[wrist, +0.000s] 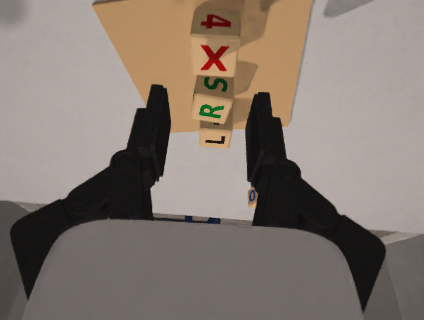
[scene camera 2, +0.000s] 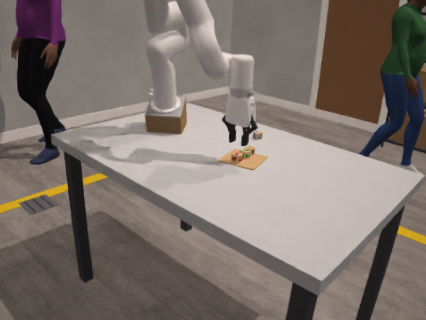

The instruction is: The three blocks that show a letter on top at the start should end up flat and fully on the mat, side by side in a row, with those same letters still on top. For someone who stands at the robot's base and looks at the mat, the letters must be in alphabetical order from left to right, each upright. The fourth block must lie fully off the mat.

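Frame: origin at the arm's base, x left, y ahead, z down, level; centimetres.
Where they show: gripper, between the fingertips: (wrist: 209, 107) (scene camera 2: 238, 143); arm's base, origin of its link: (scene camera 2: 165, 104).
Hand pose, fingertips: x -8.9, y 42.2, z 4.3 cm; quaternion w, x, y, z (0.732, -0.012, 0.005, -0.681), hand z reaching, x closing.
Things, the pixels of their centre, and the offset from my fingertips. Level surfaces: height alone.
- red block, middle of its body: (wrist: 215, 44) (scene camera 2: 236, 157) dx -0.2, dy -0.1, dz +5.4 cm
- tan mat, middle of its body: (wrist: 213, 78) (scene camera 2: 243, 158) dx +4.1, dy +0.2, dz +7.1 cm
- green block, middle of its body: (wrist: 211, 97) (scene camera 2: 244, 154) dx +4.7, dy +0.2, dz +5.4 cm
- black-lettered block, middle of its body: (wrist: 215, 127) (scene camera 2: 249, 151) dx +8.7, dy -0.1, dz +5.4 cm
- blue-lettered block, middle of its body: (wrist: 260, 197) (scene camera 2: 257, 135) dx +27.5, dy -7.4, dz +5.8 cm
- white table, height of its surface: dz +7.3 cm
The red block (scene camera 2: 236, 157) (wrist: 215, 56) rests on the tan mat (scene camera 2: 256, 162) (wrist: 150, 30), X on top and 4 on a side. The green block (scene camera 2: 246, 153) (wrist: 212, 109) is the middle one, R on top and S on a side; it looks slightly turned. The black-lettered block (scene camera 2: 251, 149) (wrist: 215, 139), L on top, is last, near the mat's edge; its base is hidden. Small gaps seem to separate them. The blue-lettered block (scene camera 2: 257, 135) (wrist: 252, 196) lies off the mat. My gripper (scene camera 2: 238, 142) (wrist: 209, 107) is open and empty above the row.
The white table (scene camera 2: 300, 200) carries the robot's base box (scene camera 2: 166, 122) at the back left. The table's far edge shows low in the wrist view. Two people stand beyond the table, one in purple (scene camera 2: 40, 20) and one in green (scene camera 2: 402, 45).
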